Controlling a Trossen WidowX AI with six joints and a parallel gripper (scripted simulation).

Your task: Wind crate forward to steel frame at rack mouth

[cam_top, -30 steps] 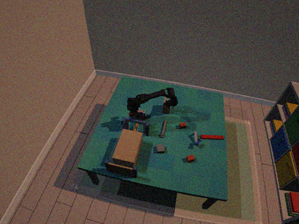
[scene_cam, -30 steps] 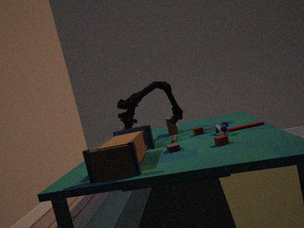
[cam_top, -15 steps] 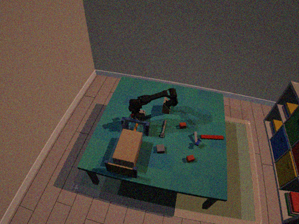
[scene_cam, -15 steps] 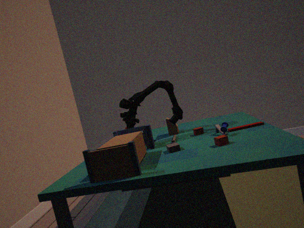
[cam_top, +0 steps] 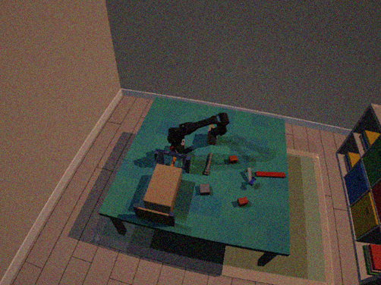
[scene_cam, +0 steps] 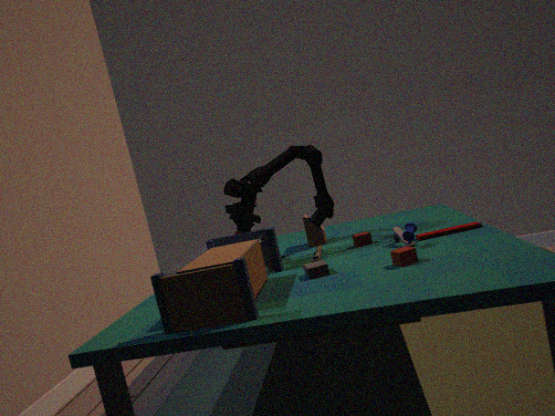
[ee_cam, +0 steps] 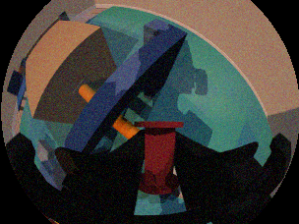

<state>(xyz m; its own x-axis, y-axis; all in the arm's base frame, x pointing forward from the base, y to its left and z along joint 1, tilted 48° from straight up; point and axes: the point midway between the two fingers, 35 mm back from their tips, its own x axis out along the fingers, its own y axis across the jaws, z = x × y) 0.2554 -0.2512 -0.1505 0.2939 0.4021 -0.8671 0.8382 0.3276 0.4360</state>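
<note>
My gripper tip is 50 mm past the red-knobbed handle, 20 mm to the right of it and 30 mm above it. The rest, counted from my gripper tip: red knob (10 mm behind, 10 mm to the left); then winch (120 mm behind, 20 mm to the left, 100 mm below); then steel frame (50 mm ahead, 20 mm to the left, 30 mm below).
</note>
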